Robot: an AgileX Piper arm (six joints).
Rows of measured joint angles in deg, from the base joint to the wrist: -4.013 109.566 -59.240 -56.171 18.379 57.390; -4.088 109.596 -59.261 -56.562 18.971 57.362; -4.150 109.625 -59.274 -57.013 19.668 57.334; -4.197 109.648 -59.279 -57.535 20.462 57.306; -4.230 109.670 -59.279 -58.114 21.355 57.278; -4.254 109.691 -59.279 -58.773 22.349 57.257; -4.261 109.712 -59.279 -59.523 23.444 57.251; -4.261 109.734 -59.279 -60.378 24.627 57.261; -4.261 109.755 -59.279 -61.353 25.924 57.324; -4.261 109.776 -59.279 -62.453 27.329 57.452; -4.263 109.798 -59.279 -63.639 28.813 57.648
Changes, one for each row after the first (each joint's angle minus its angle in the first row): -0.075 0.030 -0.021 -0.391 0.592 -0.028; -0.137 0.059 -0.034 -0.842 1.289 -0.056; -0.184 0.082 -0.039 -1.364 2.083 -0.084; -0.217 0.104 -0.039 -1.943 2.976 -0.112; -0.241 0.125 -0.039 -2.602 3.970 -0.133; -0.248 0.146 -0.039 -3.352 5.065 -0.139; -0.248 0.168 -0.039 -4.207 6.248 -0.129; -0.248 0.189 -0.039 -5.182 7.545 -0.066; -0.248 0.210 -0.039 -6.282 8.950 0.062; -0.250 0.232 -0.039 -7.468 10.434 0.258
